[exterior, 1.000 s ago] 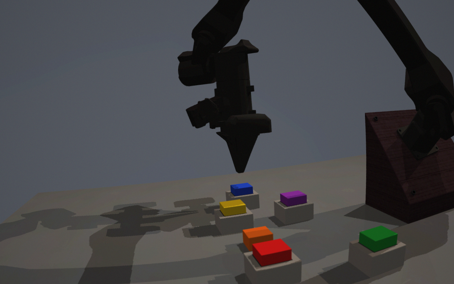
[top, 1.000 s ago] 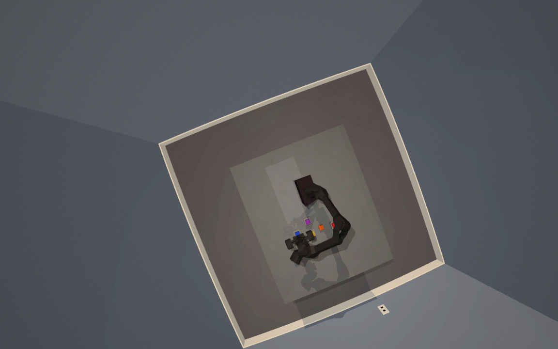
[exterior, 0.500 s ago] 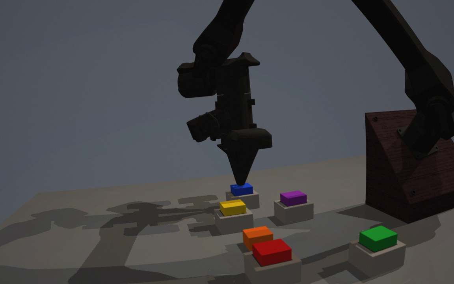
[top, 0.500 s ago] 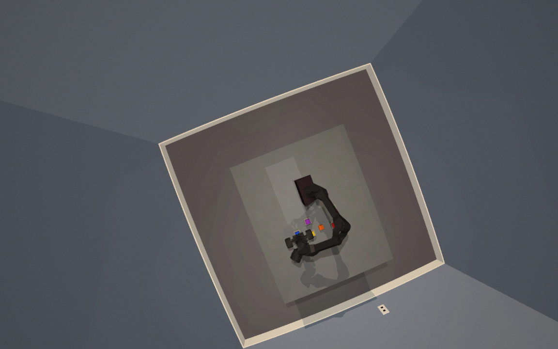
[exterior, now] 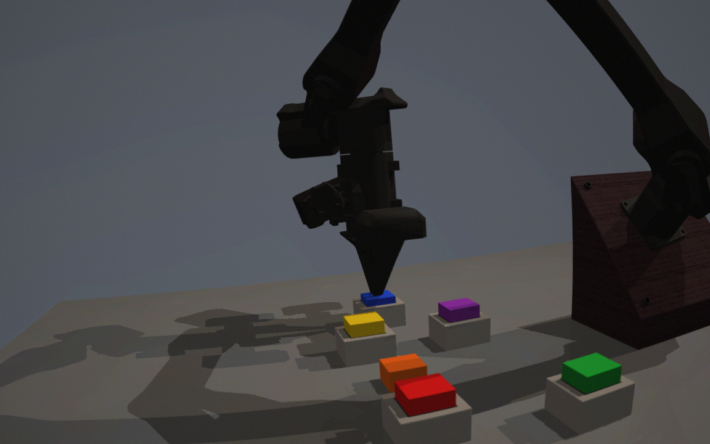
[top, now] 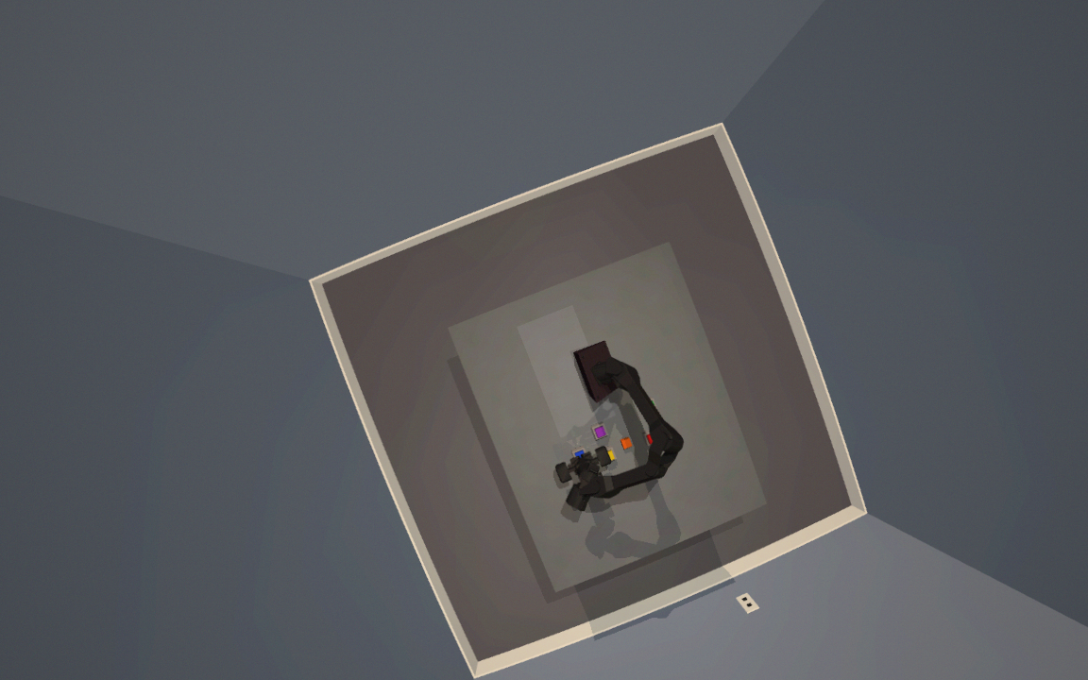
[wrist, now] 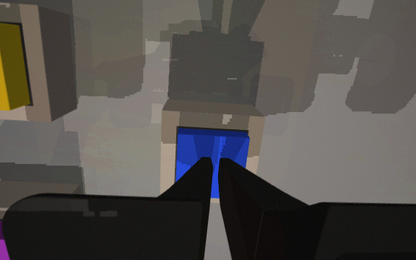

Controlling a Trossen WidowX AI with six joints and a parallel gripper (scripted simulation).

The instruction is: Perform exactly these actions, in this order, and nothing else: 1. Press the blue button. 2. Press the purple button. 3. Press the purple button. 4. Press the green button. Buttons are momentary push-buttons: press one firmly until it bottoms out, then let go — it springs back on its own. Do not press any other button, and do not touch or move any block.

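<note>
Now: the blue button 1 cm below my gripper tip. From my gripper tip the other things lie so: yellow button: 5 cm ahead, 9 cm to the left; then purple button: 5 cm behind, 11 cm to the left; then orange block: 4 cm ahead, 17 cm to the left, 2 cm below.
</note>
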